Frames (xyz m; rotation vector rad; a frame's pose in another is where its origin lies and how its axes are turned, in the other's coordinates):
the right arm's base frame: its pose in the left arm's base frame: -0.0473 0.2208 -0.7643 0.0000 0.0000 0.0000
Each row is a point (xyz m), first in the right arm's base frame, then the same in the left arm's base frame.
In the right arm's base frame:
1: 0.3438 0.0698 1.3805
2: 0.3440 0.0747 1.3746
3: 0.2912 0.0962 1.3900
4: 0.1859 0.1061 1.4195
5: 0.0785 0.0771 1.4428
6: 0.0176 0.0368 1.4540
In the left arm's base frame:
1: 0.2965 0.2906 0.6162
2: 0.2967 0.2955 0.6103
3: 0.2439 0.3170 0.6257
4: 0.1386 0.3269 0.6552
5: 0.0312 0.2979 0.6785
6: -0.0297 0.2576 0.6897

